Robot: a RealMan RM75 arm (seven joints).
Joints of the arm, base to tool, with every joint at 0 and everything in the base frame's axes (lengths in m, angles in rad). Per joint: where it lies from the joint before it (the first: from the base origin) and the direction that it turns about. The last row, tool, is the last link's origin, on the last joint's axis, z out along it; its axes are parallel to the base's.
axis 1: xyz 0 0 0.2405 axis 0 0 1
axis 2: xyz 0 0 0 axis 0 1 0
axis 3: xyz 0 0 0.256 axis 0 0 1
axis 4: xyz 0 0 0 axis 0 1 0
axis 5: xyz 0 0 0.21 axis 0 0 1
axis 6: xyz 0 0 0 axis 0 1 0
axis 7: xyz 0 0 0.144 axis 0 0 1
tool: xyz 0 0 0
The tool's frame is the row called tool.
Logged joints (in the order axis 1, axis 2, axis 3, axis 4, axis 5, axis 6, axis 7), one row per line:
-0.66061 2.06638 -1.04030 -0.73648 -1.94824 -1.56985 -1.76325
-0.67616 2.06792 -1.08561 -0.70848 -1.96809 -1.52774 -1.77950
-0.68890 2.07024 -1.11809 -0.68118 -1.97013 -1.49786 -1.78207
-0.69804 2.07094 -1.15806 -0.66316 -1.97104 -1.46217 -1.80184
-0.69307 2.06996 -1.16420 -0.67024 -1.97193 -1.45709 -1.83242
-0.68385 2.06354 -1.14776 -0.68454 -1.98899 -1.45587 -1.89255
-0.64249 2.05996 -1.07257 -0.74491 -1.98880 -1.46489 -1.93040
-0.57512 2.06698 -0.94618 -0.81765 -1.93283 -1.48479 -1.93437
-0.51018 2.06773 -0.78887 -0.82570 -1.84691 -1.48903 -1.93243
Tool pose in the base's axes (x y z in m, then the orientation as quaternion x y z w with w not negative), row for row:
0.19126 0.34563 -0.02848 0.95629 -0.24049 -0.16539 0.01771
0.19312 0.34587 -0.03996 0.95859 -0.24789 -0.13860 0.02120
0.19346 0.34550 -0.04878 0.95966 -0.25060 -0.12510 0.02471
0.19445 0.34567 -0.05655 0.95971 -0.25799 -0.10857 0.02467
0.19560 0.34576 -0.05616 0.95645 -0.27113 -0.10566 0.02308
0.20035 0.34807 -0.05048 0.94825 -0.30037 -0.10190 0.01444
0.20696 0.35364 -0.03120 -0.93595 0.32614 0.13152 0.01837
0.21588 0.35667 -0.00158 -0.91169 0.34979 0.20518 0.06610
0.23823 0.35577 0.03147 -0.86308 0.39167 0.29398 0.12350
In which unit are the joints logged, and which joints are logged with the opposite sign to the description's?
The joints are logged in radians. Opposite sign: axis 1, axis 7.
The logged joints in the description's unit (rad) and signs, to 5 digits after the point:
0.66061 2.06638 -1.04030 -0.73648 -1.94824 -1.56985 1.76325
0.67616 2.06792 -1.08561 -0.70848 -1.96809 -1.52774 1.77950
0.68890 2.07024 -1.11809 -0.68118 -1.97013 -1.49786 1.78207
0.69804 2.07094 -1.15806 -0.66316 -1.97104 -1.46217 1.80184
0.69307 2.06996 -1.16420 -0.67024 -1.97193 -1.45709 1.83242
0.68385 2.06354 -1.14776 -0.68454 -1.98899 -1.45587 1.89255
0.64249 2.05996 -1.07257 -0.74491 -1.98880 -1.46489 1.93040
0.57512 2.06698 -0.94618 -0.81765 -1.93283 -1.48479 1.93437
0.51018 2.06773 -0.78887 -0.82570 -1.84691 -1.48903 1.93243

